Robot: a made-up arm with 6 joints.
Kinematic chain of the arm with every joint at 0, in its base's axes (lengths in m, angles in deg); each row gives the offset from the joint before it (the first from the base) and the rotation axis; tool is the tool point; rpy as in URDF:
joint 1: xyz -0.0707 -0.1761 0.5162 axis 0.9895 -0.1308 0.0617
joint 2: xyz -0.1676 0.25 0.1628 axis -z
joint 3: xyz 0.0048 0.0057 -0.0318 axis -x
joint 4: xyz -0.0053 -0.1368 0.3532 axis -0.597 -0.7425 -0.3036
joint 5: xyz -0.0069 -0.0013 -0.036 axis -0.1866 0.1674 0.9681
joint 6: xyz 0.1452 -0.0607 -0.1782 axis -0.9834 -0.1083 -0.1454
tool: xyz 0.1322 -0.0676 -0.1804 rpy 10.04 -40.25 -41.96
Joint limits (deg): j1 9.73..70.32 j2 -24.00..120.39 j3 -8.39..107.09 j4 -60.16..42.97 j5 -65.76..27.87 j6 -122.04..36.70
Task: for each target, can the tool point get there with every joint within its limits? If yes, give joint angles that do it. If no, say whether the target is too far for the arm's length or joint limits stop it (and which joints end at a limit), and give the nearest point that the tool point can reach.
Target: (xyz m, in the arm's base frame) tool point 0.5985 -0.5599 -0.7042
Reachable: no: too far | nearest point 0.0169 -0.5221 0.3057 | short by 1.166 m
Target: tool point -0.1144 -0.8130 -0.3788
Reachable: no: joint limits stop it (at a limit: joint 1, joint 3, joint 4) | nearest point -0.2090 -0.6038 0.2402 | short by 0.660 m
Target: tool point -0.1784 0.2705 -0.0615
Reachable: no: joint limits stop it (at a limit: joint 1, joint 3, joint 4) | nearest point -0.1472 0.2658 0.4529 | short by 0.515 m
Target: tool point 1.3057 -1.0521 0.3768
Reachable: no: too far | nearest point 0.2401 -0.5935 0.5982 | short by 1.181 m
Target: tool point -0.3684 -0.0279 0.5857
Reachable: yes | joints 14.50 75.94 21.04 -34.72 -21.53 -10.69
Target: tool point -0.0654 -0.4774 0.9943
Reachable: yes | joints 32.59 29.95 24.38 31.23 -55.36 -106.51
